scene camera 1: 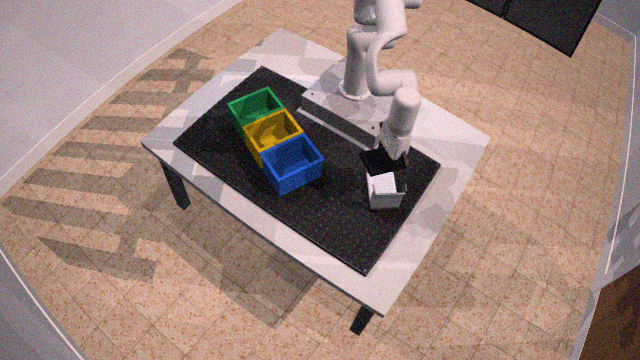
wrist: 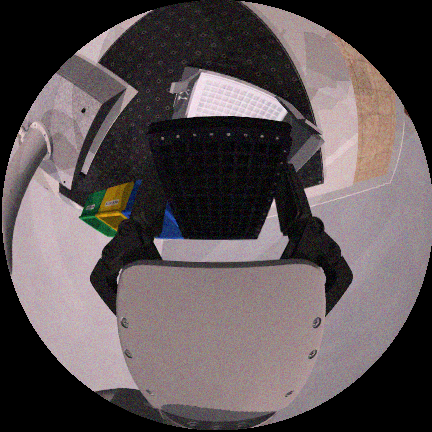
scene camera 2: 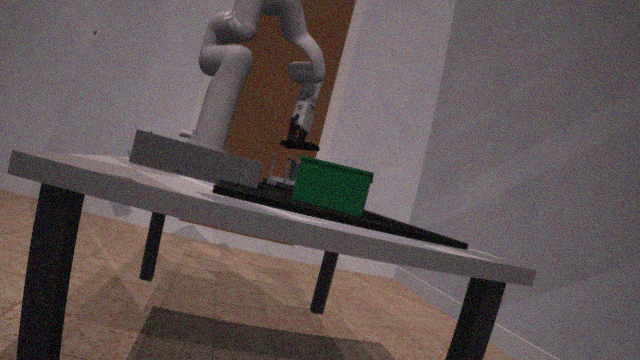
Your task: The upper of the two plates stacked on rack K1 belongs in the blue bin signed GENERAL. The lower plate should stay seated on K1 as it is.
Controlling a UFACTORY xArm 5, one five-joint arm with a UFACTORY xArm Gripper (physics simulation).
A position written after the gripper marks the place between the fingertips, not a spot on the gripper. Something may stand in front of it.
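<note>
Black plate (scene camera 1: 377, 161), (wrist: 219, 173). White plate (wrist: 214, 95). Gripper (scene camera 2: 294, 145), (wrist: 219, 174).
</note>
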